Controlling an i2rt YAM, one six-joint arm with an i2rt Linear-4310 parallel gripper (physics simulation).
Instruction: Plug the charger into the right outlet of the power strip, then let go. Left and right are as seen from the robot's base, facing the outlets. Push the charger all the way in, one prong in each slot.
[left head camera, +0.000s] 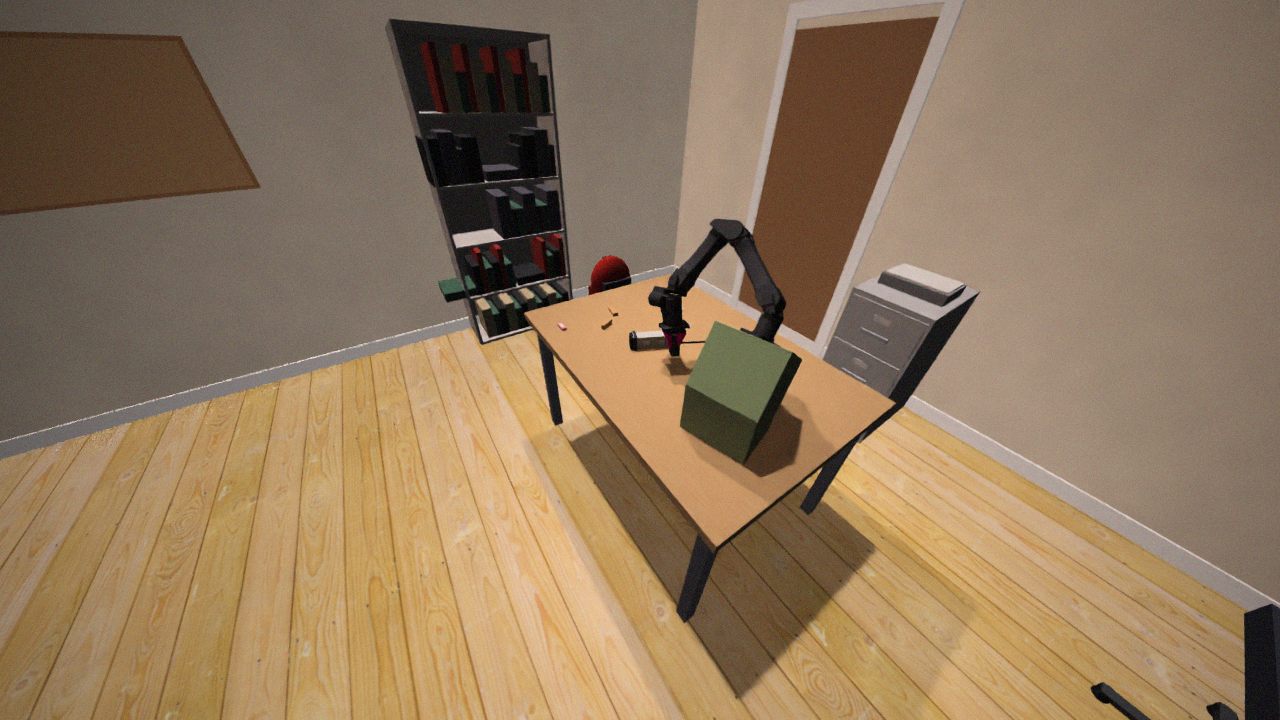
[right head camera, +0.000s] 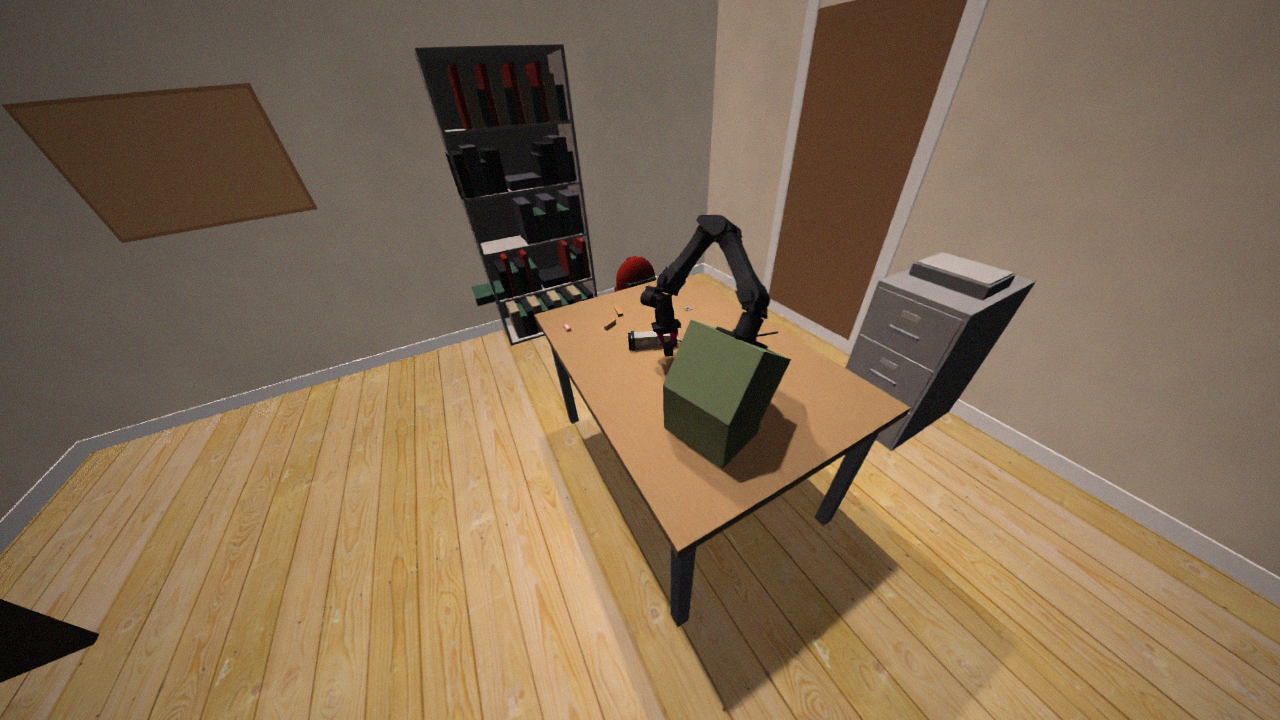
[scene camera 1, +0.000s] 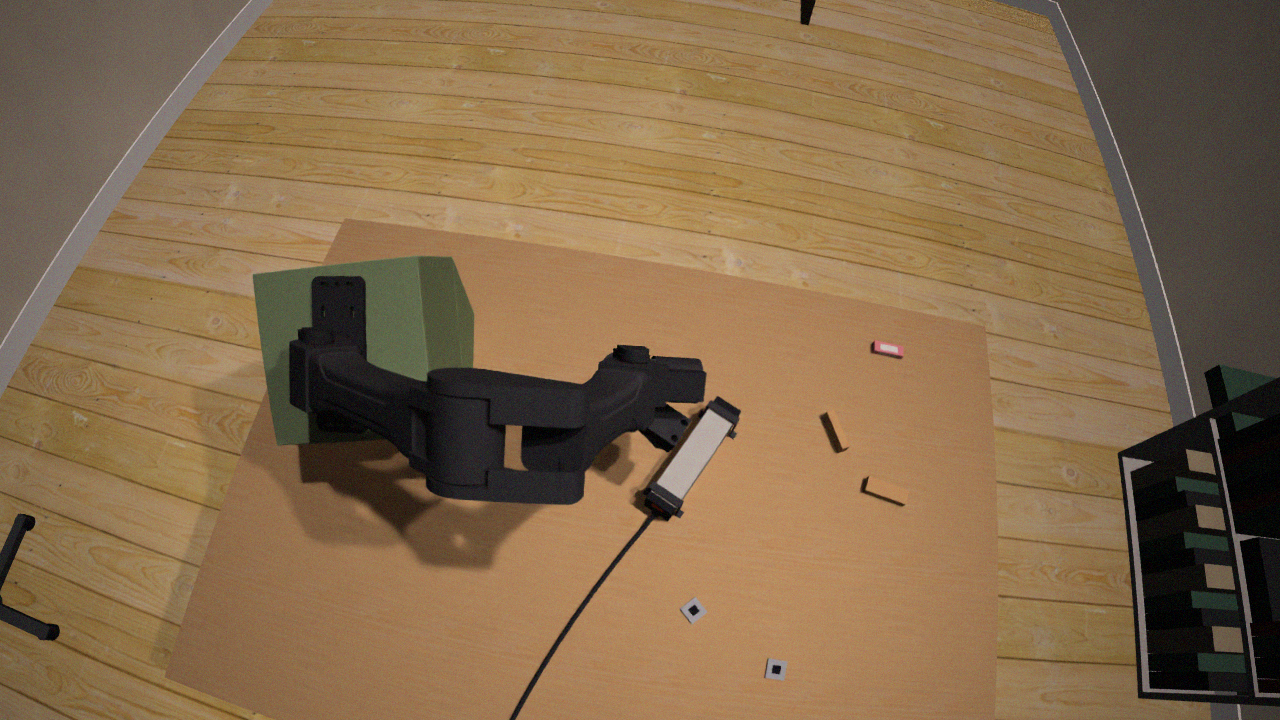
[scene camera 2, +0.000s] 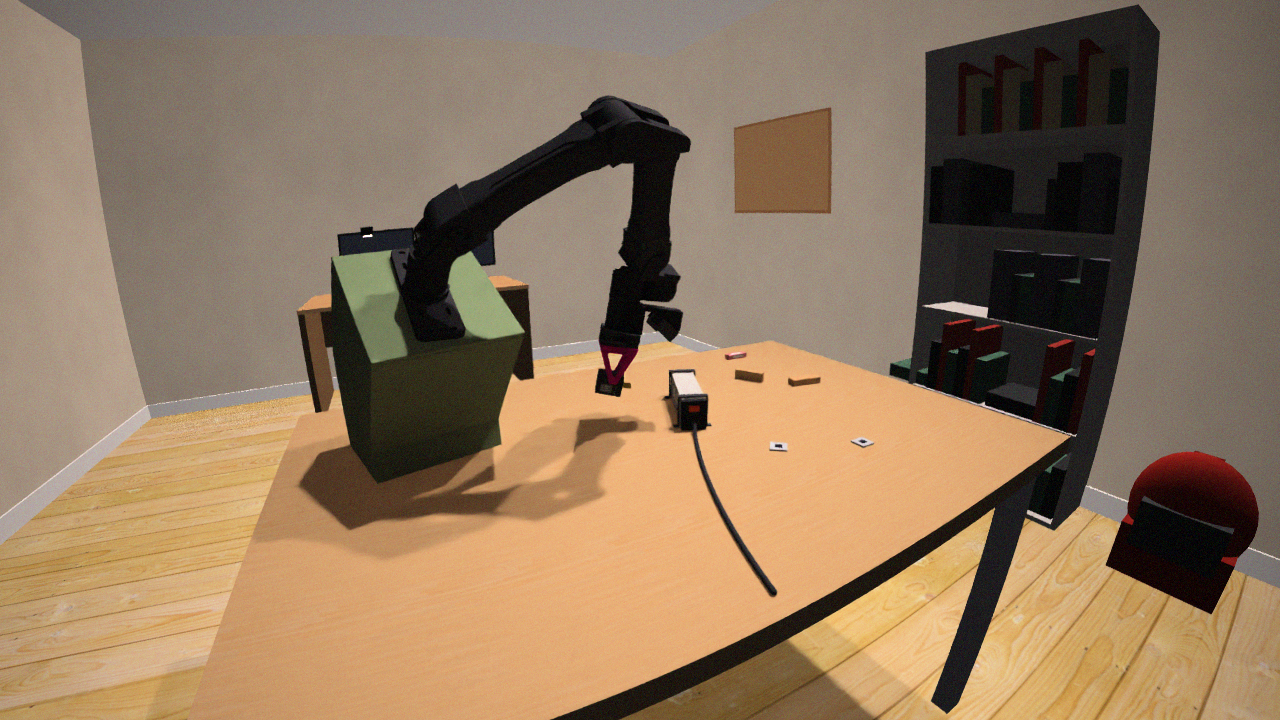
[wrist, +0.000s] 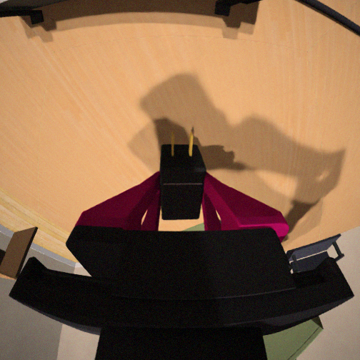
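Pixels of known places: gripper, fingertip midpoint: (left head camera: 674, 348) (right head camera: 668, 348) (scene camera 2: 612, 381); arm's base, origin of the base link: (left head camera: 760, 340) (right head camera: 742, 339) (scene camera 1: 341, 354) (scene camera 2: 424, 293).
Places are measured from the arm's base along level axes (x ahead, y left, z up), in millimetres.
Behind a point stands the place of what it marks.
Observation:
My gripper (wrist: 181, 177) (scene camera 2: 612, 380) @(x 325, y -11, z -203 mm) with magenta fingers is shut on the black charger (wrist: 182, 182) (scene camera 2: 609, 383). The charger's two gold prongs point away from the gripper, level with the table and apart from any slot. The power strip (scene camera 1: 696, 456) @(x 475, y -60, z -228 mm) (scene camera 2: 688, 399) @(x 411, y -124, z -227 mm) (left head camera: 648, 340) (right head camera: 644, 340) is white with black ends and stands on the table. In scene camera 2 the charger hangs above the table, a short way left of the strip. In the wrist view part of the strip's end feet and shadow show at the top edge; its outlets do not show.
A black cable (scene camera 1: 572, 617) @(x 286, y -298, z -278 mm) (scene camera 2: 729, 519) @(x 235, y -389, z -277 mm) runs from the strip over the table (scene camera 2: 429, 608) @(x -130, y -310, z -284 mm). The arm stands on a green block (scene camera 2: 438, 402) @(x -6, y -29, z -161 mm) (left head camera: 738, 385) @(x -41, y 171, z -48 mm). Beyond the strip lie two orange pieces (scene camera 1: 836, 430) @(x 718, y -11, z -261 mm) (scene camera 1: 886, 490) @(x 797, y -117, z -269 mm), a pink piece (scene camera 1: 887, 349) @(x 848, y 146, z -273 mm) and two small white squares (scene camera 1: 693, 610) @(x 467, y -290, z -281 mm) (scene camera 1: 776, 668) @(x 590, y -385, z -281 mm).

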